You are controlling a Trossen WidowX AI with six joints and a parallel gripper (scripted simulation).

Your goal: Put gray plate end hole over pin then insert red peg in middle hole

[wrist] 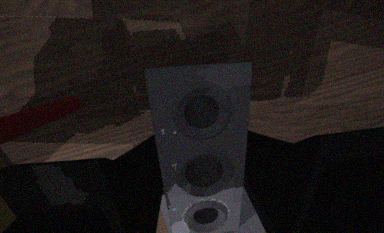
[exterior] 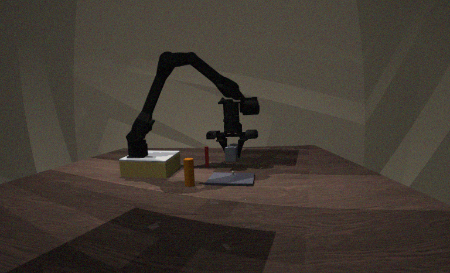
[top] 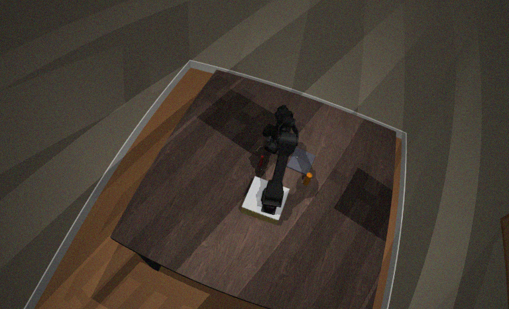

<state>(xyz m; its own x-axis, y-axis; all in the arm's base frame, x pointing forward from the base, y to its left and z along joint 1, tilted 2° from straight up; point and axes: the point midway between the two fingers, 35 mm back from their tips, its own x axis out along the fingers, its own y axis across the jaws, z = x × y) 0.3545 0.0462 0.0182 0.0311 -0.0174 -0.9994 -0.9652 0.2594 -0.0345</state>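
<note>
My gripper tip is 1 cm past the dark base, 14 cm to the left of it and 4 cm above it. Round my gripper tip: gray plate: 3 cm above; red peg: 10 cm behind, 5 cm to the left; orange cylinder: 14 cm behind, 20 cm to the right.
</note>
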